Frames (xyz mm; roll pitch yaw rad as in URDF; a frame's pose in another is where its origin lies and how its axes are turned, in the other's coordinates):
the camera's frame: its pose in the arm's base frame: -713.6 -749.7 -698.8 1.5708 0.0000 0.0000
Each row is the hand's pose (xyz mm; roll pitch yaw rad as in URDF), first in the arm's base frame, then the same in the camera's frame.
Working: the arm's base frame: its pose in the camera's frame: 713.6 698.8 -749.7 -1.5708 0.0000 0.0000

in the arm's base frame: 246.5 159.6 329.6 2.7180 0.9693 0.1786
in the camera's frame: 960.1 1028.4 -909.3 0.9994 0.1007 -0.9768
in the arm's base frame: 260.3 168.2 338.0 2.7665 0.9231 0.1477
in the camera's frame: 973.9 1036.8 -917.9 1.0776 0.0889 -0.9284
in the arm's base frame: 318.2 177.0 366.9 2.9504 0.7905 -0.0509
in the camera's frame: 1031.8 1065.7 -926.7 1.4158 -0.0358 -0.7911
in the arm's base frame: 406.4 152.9 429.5 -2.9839 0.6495 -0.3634
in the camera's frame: 1120.0 1128.3 -902.6 1.9545 -0.2870 -0.6823
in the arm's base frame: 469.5 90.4 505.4 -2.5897 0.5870 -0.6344
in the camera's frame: 1183.1 1204.2 -840.1 2.5097 -0.5161 -0.6903
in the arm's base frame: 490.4 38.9 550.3 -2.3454 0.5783 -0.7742
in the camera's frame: 1204.0 1249.1 -788.6 2.8578 -0.6254 -0.7399
